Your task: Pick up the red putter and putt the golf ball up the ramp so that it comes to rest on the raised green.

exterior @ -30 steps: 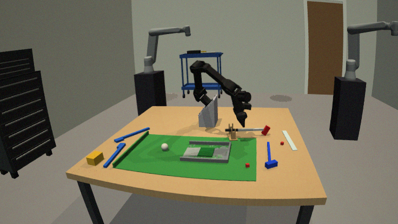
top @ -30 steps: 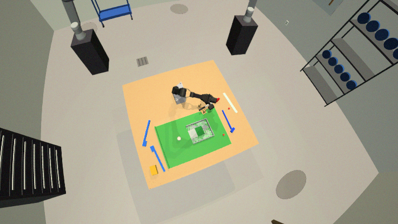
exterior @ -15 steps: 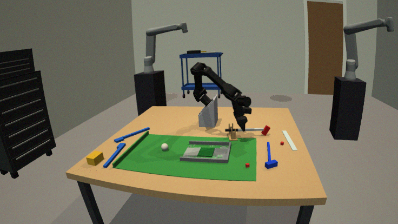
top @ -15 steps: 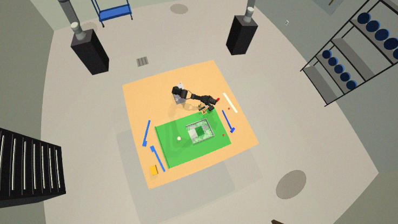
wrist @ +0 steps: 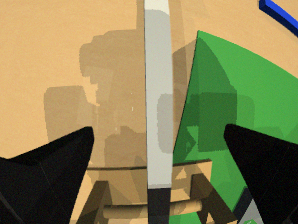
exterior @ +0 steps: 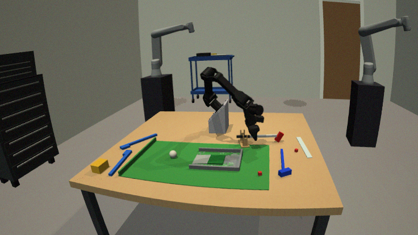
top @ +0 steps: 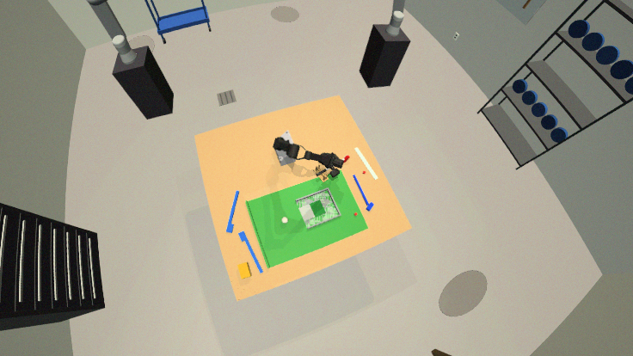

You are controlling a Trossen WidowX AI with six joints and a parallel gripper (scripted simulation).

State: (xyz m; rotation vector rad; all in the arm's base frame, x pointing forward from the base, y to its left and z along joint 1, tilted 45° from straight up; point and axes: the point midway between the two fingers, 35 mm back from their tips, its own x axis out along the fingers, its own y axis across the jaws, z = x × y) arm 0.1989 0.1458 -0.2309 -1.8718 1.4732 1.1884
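Right now my gripper tip is 60 mm to the left of the small wooden stand and 20 mm short of it. Round my gripper tip: white golf ball 400 mm to the right, 290 mm ahead, 10 mm below; then white strip 310 mm to the left, 40 mm below; then green mat 290 mm ahead, 250 mm to the right, 40 mm below.
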